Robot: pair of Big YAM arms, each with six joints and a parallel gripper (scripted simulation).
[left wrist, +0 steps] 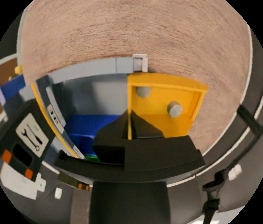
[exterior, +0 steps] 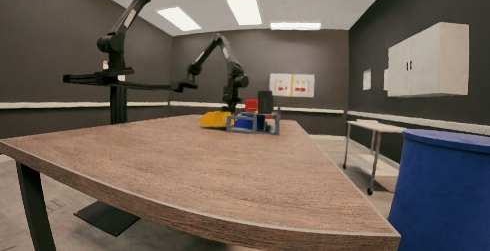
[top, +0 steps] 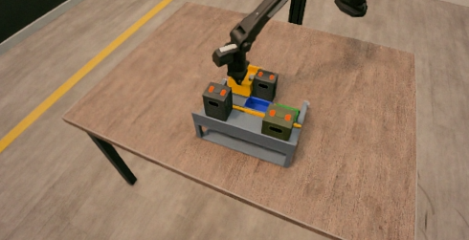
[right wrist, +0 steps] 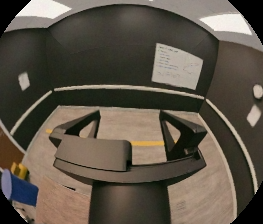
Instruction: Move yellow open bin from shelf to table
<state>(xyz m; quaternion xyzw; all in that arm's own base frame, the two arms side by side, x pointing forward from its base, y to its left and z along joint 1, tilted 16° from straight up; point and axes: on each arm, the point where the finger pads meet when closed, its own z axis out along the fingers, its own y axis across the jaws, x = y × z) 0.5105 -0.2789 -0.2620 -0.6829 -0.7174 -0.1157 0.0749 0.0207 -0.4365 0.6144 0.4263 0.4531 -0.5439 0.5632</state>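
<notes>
My left gripper is now 80 mm past the yellow open bin, 30 mm above it and 10 mm to the left of it. From my left hand the other things lie so: grey shelf: 120 mm to the left, 110 mm ahead, 20 mm below; then dark lidded bin: 100 mm to the left, 50 mm behind, 20 mm below.
</notes>
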